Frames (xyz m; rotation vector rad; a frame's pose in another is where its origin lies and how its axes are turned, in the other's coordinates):
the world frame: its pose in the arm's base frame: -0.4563 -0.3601 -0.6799 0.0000 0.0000 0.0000
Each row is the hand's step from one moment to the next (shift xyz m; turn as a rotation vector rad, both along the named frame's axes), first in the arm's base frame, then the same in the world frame.
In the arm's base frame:
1: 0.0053 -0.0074 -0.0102 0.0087 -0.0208 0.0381
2: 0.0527 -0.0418 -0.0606 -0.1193 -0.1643 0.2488
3: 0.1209 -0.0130 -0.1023 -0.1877 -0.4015 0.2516
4: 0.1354 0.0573 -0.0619 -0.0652 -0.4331 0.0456
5: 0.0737 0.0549 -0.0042 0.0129 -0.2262 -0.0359
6: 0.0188 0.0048 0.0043 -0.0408 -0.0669 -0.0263
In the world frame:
1: 0.0053 -0.0074 -0.0102 0.0087 -0.0208 0.0381
2: 0.0527 -0.0418 -0.0606 -0.1193 -0.1643 0.2488
3: 0.1209 -0.0130 -0.1023 -0.1877 -0.4015 0.2516
4: 0.1354 0.0573 -0.0619 -0.0652 -0.4331 0.0456
5: 0.0737 0.0549 -0.0042 0.0129 -0.2262 -0.0359
6: 0.0188 0.0048 0.0043 -0.0408 -0.0669 -0.0263

